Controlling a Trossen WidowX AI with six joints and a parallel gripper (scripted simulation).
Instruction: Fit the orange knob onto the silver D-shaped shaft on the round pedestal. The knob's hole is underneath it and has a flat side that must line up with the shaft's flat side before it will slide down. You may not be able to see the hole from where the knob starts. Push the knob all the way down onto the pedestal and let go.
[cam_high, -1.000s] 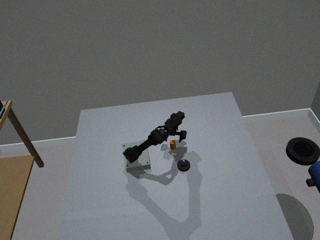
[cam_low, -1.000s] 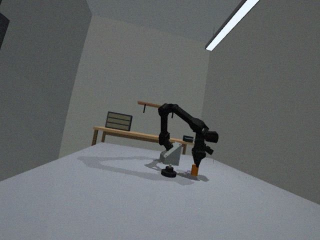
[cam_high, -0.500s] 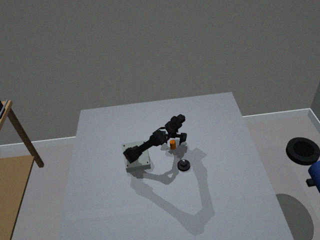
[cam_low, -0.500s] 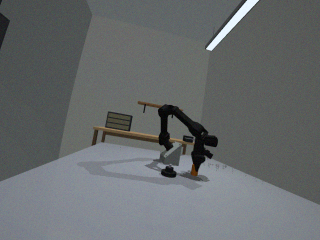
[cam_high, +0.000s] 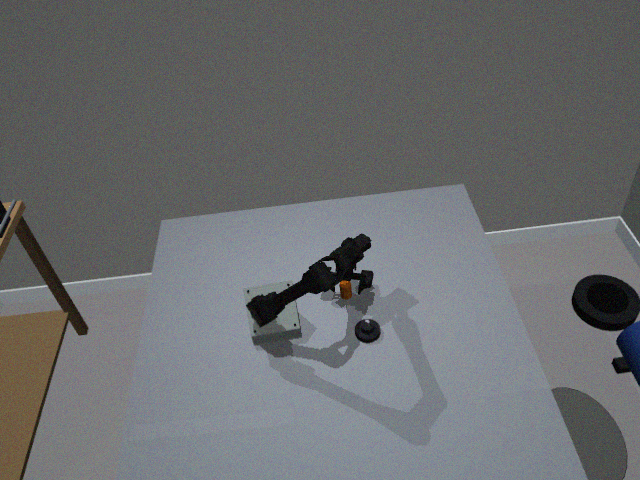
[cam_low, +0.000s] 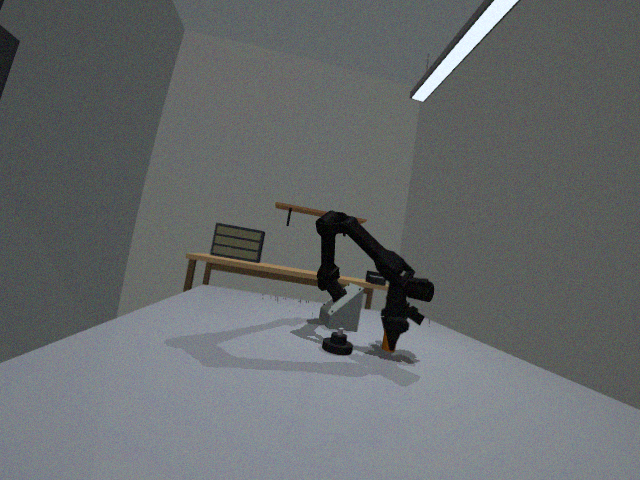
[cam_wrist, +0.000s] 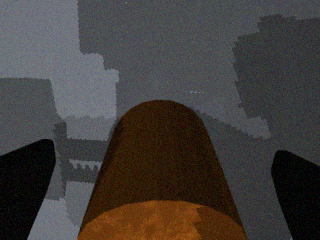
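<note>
Now: gripper tip 7 cm short of the round black pedestal, 17 cm to the left of it and 2 cm below it. The rest, counted from my gripper tip: orange knob 3 cm above.
</note>
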